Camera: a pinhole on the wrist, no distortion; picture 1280 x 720 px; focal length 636.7 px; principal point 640.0 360.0 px. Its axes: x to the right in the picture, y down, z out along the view. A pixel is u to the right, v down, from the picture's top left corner.
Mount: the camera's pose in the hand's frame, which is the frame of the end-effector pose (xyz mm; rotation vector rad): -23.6 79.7 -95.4 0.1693 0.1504 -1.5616
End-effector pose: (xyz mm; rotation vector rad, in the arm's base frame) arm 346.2 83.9 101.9 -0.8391 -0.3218 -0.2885
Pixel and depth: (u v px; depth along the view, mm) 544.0 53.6 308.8
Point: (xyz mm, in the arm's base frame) 173.6 308.8 125.4
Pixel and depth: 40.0 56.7 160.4
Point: 310.3 290.0 -12.9
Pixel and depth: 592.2 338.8 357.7
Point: 279.8 308.6 226.4
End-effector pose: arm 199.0 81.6 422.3 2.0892 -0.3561 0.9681
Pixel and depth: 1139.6 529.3 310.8
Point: 438.2 107.8 279.8
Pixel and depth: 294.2 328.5 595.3
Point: 297.3 -520.4 307.4
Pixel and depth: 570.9 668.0 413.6
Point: 458.6 -175.9 443.6
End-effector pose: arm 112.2 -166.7 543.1 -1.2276 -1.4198 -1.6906
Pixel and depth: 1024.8 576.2 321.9
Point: -26.6 60.3 547.6
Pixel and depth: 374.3 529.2 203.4
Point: 241.3 -76.0 617.2
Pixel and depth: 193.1 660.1 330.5
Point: 348.8 56.0 755.6
